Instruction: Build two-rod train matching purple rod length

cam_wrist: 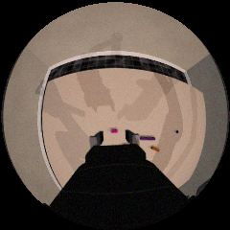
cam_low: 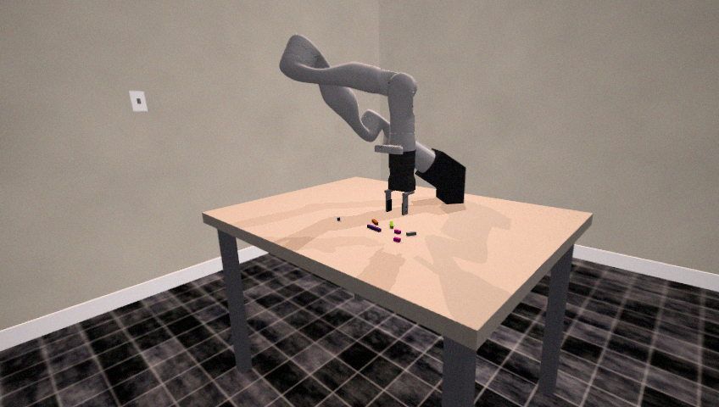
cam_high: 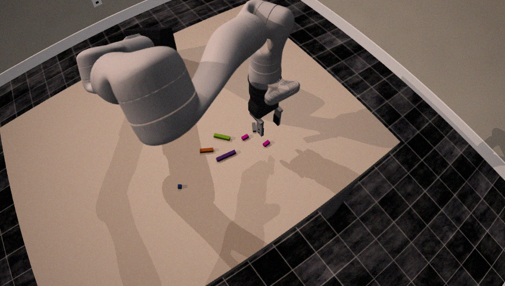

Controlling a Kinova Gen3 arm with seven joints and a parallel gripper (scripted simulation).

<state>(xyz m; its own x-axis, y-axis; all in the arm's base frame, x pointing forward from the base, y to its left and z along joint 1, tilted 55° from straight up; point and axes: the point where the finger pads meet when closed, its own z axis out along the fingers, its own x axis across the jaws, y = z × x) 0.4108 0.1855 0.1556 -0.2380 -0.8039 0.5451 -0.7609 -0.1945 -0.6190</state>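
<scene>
Right now the orange rod is 13 cm behind my hand, 12 cm to the right of it and 10 cm below it. From my hand the other things lie so: lime rod (12 cm behind, 6 cm to the right, 10 cm below); then purple rod (7 cm behind, 10 cm to the right, 10 cm below); then grey rod (7 cm behind, 3 cm to the left, 10 cm below).
</scene>
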